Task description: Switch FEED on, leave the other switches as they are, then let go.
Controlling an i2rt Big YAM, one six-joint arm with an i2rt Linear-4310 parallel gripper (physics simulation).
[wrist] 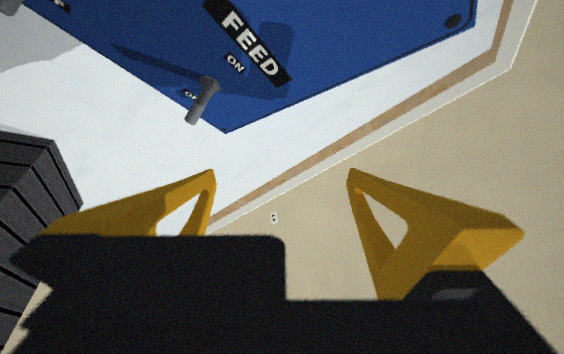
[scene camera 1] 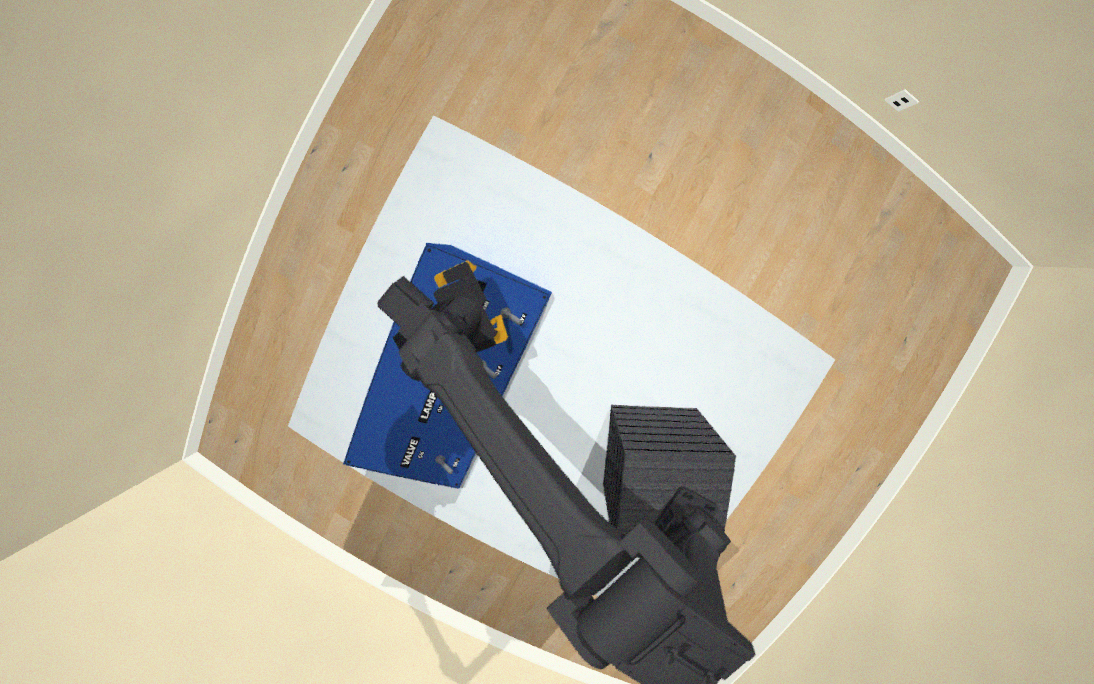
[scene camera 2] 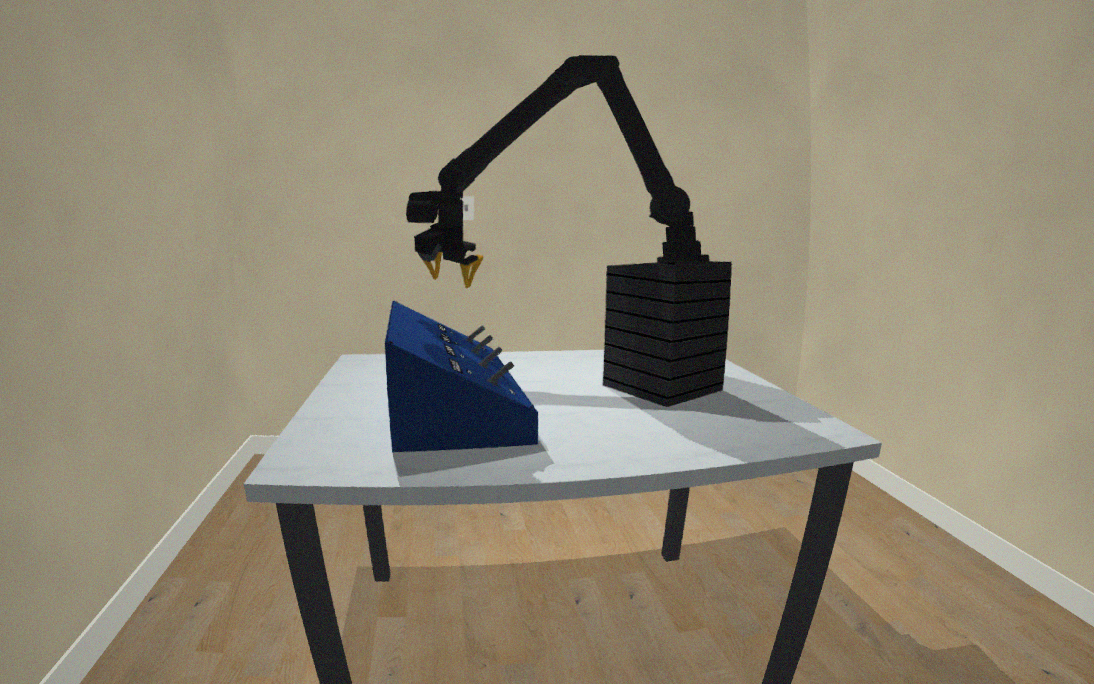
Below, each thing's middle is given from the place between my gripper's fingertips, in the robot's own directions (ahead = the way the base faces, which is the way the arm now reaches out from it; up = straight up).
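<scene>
My gripper's 15 cm above the blue sloped switch box (scene camera 1: pixel 403 430), and it's 22 cm to the right of the box and 1 cm short of it.
</scene>
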